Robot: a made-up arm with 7 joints. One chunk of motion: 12 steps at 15 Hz.
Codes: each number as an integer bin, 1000 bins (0 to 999) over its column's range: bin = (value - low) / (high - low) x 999, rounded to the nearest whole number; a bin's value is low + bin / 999 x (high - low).
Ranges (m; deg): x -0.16..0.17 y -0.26..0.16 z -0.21..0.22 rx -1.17..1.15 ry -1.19..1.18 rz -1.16..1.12
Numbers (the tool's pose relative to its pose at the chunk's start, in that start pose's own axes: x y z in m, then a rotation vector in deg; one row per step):
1: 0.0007 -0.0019 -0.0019 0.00 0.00 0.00
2: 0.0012 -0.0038 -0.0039 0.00 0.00 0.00
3: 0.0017 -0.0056 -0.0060 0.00 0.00 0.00
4: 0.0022 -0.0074 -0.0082 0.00 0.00 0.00
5: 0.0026 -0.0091 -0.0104 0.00 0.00 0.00
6: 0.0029 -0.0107 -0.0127 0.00 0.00 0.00
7: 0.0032 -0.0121 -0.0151 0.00 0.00 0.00
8: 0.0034 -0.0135 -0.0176 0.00 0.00 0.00
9: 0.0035 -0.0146 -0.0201 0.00 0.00 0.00
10: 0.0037 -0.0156 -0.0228 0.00 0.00 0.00
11: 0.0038 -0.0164 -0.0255 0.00 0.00 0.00
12: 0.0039 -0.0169 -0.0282 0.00 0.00 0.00
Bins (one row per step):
1: 486 614 483 504 502 508
2: 488 609 479 504 502 508
3: 490 605 474 504 502 508
4: 491 601 469 504 502 508
5: 492 597 464 504 502 508
6: 493 593 458 504 502 508
7: 494 590 453 504 502 508
8: 495 586 447 504 502 508
9: 495 584 441 504 502 508
10: 496 581 435 504 502 508
11: 496 579 429 504 502 508
12: 496 578 422 504 502 508

